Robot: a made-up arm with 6 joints. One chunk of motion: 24 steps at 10 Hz.
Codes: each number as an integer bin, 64 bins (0 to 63) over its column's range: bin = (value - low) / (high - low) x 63, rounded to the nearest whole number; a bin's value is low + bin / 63 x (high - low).
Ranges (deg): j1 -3.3..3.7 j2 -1..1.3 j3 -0.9..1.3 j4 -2.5..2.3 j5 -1.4..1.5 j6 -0.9..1
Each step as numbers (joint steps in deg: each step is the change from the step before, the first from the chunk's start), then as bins.
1 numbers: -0.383 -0.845 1.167 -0.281 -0.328 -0.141
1 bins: 26 4 59 29 23 25
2 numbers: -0.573 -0.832 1.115 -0.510 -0.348 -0.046
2 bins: 25 5 58 26 23 28
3 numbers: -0.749 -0.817 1.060 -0.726 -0.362 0.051
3 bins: 23 5 56 23 23 32
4 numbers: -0.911 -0.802 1.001 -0.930 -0.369 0.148
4 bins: 22 5 54 21 22 35
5 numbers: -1.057 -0.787 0.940 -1.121 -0.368 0.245
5 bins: 20 6 53 18 22 38
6 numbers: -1.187 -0.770 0.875 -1.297 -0.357 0.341
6 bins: 19 6 51 16 23 41
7 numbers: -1.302 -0.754 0.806 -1.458 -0.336 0.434
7 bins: 18 7 49 14 23 44
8 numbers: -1.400 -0.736 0.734 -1.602 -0.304 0.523
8 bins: 17 7 47 12 24 47
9 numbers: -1.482 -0.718 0.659 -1.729 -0.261 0.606
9 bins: 16 8 45 10 25 50
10 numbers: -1.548 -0.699 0.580 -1.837 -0.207 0.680
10 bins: 16 8 42 9 26 52
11 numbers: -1.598 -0.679 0.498 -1.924 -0.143 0.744
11 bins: 15 9 40 8 27 55
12 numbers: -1.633 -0.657 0.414 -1.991 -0.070 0.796
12 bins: 15 9 38 7 29 56
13 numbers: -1.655 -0.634 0.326 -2.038 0.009 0.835
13 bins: 15 10 35 6 31 58
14 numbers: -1.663 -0.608 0.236 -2.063 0.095 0.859
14 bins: 15 11 33 6 32 58
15 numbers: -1.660 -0.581 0.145 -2.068 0.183 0.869
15 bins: 15 11 30 6 34 59
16 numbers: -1.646 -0.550 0.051 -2.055 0.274 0.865
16 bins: 15 12 27 6 36 59
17 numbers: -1.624 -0.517 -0.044 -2.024 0.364 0.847
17 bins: 15 13 25 6 38 58
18 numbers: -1.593 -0.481 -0.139 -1.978 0.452 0.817
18 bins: 15 14 22 7 40 57
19 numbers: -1.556 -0.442 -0.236 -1.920 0.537 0.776
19 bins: 16 15 19 8 42 56
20 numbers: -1.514 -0.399 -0.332 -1.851 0.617 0.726
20 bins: 16 16 16 9 44 54
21 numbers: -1.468 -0.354 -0.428 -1.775 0.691 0.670
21 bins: 16 18 14 10 45 52
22 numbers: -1.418 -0.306 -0.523 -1.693 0.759 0.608
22 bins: 17 19 11 11 47 50
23 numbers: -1.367 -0.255 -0.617 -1.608 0.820 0.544
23 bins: 17 20 8 12 48 48
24 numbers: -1.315 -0.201 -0.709 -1.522 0.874 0.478
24 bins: 18 22 5 13 49 46
